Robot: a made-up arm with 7 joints. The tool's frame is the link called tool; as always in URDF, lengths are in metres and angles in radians. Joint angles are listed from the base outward. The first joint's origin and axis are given. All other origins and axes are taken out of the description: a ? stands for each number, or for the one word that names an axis. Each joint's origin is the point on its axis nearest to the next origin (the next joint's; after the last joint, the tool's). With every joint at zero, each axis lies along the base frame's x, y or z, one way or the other. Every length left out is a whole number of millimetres.
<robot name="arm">
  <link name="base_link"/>
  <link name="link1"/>
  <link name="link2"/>
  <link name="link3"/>
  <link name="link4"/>
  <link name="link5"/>
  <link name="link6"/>
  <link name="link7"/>
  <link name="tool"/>
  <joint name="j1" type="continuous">
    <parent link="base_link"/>
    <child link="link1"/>
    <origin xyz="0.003 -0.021 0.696"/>
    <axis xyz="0 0 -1"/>
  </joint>
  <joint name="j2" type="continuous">
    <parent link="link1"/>
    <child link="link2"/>
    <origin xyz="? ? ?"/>
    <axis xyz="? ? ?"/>
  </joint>
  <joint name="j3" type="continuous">
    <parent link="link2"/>
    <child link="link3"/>
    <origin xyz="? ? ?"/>
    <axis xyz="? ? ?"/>
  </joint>
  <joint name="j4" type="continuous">
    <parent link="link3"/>
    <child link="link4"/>
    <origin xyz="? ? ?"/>
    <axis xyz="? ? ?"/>
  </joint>
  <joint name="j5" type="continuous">
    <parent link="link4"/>
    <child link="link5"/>
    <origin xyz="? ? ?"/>
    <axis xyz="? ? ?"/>
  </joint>
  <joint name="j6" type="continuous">
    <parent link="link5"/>
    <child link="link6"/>
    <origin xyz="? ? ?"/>
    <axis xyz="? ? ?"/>
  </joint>
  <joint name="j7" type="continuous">
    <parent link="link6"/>
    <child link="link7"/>
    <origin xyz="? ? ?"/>
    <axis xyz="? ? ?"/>
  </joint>
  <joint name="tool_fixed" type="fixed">
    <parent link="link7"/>
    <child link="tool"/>
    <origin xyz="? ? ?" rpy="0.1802 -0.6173 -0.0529"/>
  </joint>
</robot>
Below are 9 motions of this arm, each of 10 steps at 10 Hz.
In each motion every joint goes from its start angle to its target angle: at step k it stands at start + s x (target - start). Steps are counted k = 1, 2, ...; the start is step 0. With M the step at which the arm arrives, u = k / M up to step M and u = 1 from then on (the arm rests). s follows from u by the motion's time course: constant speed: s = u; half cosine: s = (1 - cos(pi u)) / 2; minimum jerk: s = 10 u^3 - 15 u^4 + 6 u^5.
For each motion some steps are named. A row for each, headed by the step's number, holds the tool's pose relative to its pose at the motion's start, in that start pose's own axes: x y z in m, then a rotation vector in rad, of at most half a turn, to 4 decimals.
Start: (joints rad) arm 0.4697 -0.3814 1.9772 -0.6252 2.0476 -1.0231 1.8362
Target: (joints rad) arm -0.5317 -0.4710 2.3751 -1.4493 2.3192 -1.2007 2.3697
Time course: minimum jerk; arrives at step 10
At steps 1, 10:
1: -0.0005 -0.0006 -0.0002 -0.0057 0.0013 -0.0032
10: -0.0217 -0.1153 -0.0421 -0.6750 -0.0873 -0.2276

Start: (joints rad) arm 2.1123 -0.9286 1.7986 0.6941 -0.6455 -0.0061 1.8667
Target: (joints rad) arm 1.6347 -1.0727 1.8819 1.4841 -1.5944 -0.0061 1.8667
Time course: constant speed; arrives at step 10
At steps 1, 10:
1: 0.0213 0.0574 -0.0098 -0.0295 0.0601 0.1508
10: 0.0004 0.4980 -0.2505 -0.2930 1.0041 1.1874

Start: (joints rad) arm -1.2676 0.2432 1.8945 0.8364 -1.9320 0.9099 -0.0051
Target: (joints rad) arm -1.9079 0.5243 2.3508 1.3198 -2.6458 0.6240 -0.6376
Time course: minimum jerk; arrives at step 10
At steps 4, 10:
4: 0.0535 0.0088 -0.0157 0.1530 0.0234 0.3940
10: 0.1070 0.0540 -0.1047 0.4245 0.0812 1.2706

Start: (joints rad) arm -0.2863 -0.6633 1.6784 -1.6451 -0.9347 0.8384 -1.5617
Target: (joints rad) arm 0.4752 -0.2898 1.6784 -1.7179 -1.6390 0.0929 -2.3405
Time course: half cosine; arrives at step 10
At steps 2, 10:
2: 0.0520 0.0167 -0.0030 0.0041 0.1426 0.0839
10: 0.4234 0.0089 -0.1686 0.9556 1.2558 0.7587

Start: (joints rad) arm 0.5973 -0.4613 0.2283 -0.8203 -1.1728 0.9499 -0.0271
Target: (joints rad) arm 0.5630 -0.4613 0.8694 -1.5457 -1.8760 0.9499 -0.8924
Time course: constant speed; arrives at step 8
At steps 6, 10:
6: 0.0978 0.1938 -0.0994 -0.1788 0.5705 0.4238
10: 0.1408 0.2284 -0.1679 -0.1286 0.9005 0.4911

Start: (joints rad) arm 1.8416 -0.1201 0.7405 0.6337 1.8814 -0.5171 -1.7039
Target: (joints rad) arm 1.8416 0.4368 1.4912 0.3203 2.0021 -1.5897 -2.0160
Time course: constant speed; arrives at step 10
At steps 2, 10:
2: 0.0573 0.0579 0.0024 -0.1999 0.1547 0.0111
10: 0.2621 0.2784 -0.1173 -0.8704 1.1077 0.0045

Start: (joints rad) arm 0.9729 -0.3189 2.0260 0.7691 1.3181 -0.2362 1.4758
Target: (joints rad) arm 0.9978 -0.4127 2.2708 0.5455 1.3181 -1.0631 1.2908
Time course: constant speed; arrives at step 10
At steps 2, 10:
2: 0.0096 -0.0078 -0.0137 0.1026 0.0152 -0.0825
10: 0.0082 -0.0438 -0.0737 0.4736 -0.0807 -0.4434

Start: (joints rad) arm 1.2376 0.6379 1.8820 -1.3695 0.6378 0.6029 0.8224
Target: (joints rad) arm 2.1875 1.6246 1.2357 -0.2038 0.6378 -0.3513 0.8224
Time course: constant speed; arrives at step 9
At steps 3, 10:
3: -0.2499 0.2202 -0.0026 -0.2403 -0.3313 0.3753
10: -0.8257 0.3052 -0.5714 -0.8495 -0.6606 1.4597

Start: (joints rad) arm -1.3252 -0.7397 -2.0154 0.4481 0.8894 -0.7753 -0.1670
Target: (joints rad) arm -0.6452 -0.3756 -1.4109 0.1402 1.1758 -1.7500 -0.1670
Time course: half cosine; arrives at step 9
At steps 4, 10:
4: -0.0185 -0.0747 -0.0979 -0.4899 -0.1059 -0.1816
10: -0.0897 -0.1249 -0.2380 -1.2913 -0.0210 0.0736

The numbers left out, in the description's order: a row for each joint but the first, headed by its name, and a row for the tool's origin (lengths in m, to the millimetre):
j2: xyz -0.002 -0.004 0, axis 0 1 0
j3: xyz 0.006 0 0.479, axis 0 0 -1
j4: xyz -0.017 -0.051 0, axis 0 1 0
j5: xyz -0.02 0 0.218, axis 0 0 -1
j6: xyz -0.009 -0.017 0, axis 0 1 0
j7: xyz 0.011 0 0.144, axis 0 0 -1
tool: xyz -0.005 -0.013 0

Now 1 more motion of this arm.
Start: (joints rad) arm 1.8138 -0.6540 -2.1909 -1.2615 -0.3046 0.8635 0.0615
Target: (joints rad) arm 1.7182 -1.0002 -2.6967 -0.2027 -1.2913 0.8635 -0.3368
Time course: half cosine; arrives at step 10
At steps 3, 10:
3: 0.0953 0.0202 -0.0293 0.1317 0.2627 0.3771
10: 0.3030 0.2498 -0.2450 0.9684 1.2469 1.7931

